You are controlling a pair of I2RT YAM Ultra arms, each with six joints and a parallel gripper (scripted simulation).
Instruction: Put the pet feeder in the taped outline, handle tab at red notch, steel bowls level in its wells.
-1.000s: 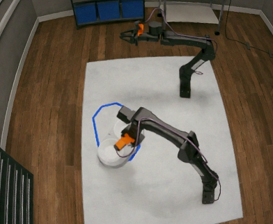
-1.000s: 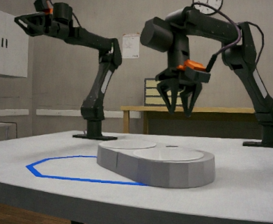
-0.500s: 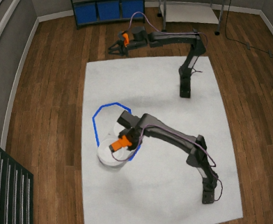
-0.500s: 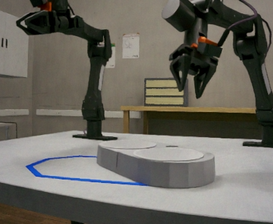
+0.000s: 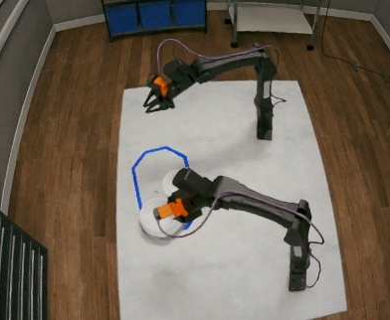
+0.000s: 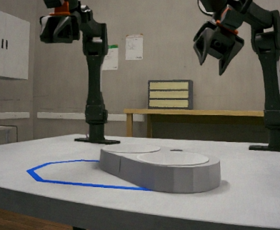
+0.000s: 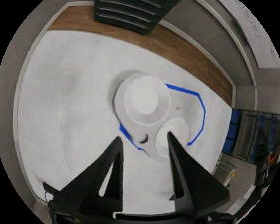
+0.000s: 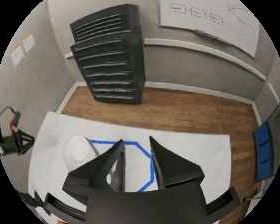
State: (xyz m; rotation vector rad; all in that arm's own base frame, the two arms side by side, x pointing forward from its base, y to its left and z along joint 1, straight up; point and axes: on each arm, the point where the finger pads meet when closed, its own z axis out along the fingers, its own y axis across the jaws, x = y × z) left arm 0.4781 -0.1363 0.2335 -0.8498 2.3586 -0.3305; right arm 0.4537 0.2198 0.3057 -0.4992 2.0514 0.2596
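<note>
My right gripper is now 28 cm above the grey pet feeder, 25 cm to the right of it and 5 cm past it. Also, from my right hand: blue tape outline (31 cm below, 16 cm to the left, 3 cm behind); steel bowl (30 cm to the left, 27 cm below, 1 cm ahead).
</note>
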